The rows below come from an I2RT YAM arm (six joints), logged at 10 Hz.
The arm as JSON. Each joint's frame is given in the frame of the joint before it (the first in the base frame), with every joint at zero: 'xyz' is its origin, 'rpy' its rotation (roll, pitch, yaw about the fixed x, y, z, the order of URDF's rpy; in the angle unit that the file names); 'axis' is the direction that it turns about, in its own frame. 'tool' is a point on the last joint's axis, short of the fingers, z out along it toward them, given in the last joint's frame.
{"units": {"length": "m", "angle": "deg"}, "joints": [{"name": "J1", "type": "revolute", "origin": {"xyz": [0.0, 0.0, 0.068], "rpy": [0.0, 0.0, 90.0]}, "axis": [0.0, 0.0, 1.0]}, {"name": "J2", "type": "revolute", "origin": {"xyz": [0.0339, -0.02, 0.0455], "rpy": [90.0, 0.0, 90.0]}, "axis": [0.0, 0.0, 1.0]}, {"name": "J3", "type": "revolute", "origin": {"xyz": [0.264, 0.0, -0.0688], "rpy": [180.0, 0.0, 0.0]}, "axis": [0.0, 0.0, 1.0]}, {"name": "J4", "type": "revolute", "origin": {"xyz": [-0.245, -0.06, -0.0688], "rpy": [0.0, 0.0, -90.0]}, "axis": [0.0, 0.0, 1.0]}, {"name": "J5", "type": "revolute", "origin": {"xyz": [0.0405, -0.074, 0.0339], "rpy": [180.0, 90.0, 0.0]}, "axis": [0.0, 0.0, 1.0]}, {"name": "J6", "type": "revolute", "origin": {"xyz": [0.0, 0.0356, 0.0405], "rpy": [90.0, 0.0, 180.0]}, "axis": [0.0, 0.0, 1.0]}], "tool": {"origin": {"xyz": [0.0, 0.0, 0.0], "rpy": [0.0, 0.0, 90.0]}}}
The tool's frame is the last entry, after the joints.
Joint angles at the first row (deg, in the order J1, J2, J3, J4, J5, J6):
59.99, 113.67, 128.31, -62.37, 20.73, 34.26
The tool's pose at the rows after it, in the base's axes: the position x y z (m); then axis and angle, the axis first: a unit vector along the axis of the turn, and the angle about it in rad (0 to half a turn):
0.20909 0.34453 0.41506 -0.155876 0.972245 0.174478 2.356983
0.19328 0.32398 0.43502 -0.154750 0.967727 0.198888 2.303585
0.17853 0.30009 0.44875 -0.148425 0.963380 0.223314 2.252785
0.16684 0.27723 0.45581 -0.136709 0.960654 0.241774 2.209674
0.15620 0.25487 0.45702 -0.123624 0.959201 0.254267 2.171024
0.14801 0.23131 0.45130 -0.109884 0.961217 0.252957 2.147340
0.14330 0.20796 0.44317 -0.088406 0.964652 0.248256 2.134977
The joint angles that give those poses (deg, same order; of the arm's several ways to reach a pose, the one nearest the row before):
60.58, 109.84, 126.74, -61.58, 21.19, 33.43
61.21, 103.68, 122.17, -59.07, 22.04, 32.80
61.52, 96.77, 115.83, -55.61, 22.81, 32.40
61.50, 90.50, 109.60, -52.42, 23.70, 32.38
61.36, 84.38, 103.00, -49.34, 24.82, 32.40
60.62, 78.41, 96.14, -47.44, 25.80, 32.42
59.00, 73.06, 90.08, -46.41, 26.24, 33.02

